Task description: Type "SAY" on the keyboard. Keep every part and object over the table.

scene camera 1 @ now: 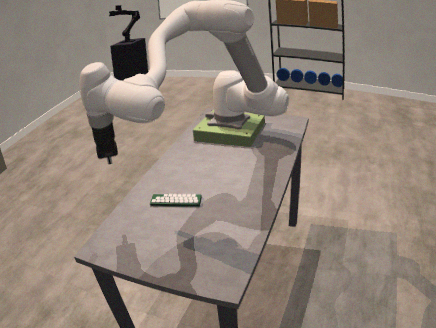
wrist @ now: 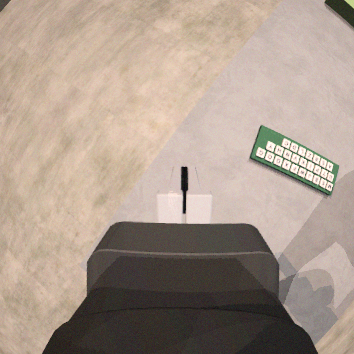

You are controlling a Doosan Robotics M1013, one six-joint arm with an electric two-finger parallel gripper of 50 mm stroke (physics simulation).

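Where they show: gripper, between the fingertips: (scene camera 1: 110,162) (wrist: 183,180); arm's base, origin of its link: (scene camera 1: 229,121).
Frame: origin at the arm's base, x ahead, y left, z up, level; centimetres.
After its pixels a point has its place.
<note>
A green keyboard (scene camera 1: 176,200) @(y 2.1, x 67.8, z -3.6 cm) (wrist: 295,160) @(y -0.3, x 66.9, z -3.8 cm) with rows of white lettered keys lies flat on the grey table (scene camera 1: 150,175) @(y -19.4, x 51.4, z -5.5 cm) (wrist: 235,100) @(y -16.4, x 64.7, z -5.5 cm). In the wrist view it is right of the fingers, turned at an angle, and its letters are small and hard to read. My gripper (scene camera 1: 110,161) @(y -14.7, x 82.8, z 19.6 cm) (wrist: 183,180) @(y -14.7, x 82.8, z 19.6 cm) is shut with its dark fingertips together and nothing between them. It points down, high above the level of the table, near the table's long left edge and well apart from the keyboard.
The arm's base stands on a green block (scene camera 1: 225,137) @(y 3.4, x 15.5, z -1.7 cm) at the table's far end. A black pedestal (scene camera 1: 129,59) and a shelf unit (scene camera 1: 343,60) with boxes and blue round objects stand behind on the floor. Shadows of the arm fall across the table.
</note>
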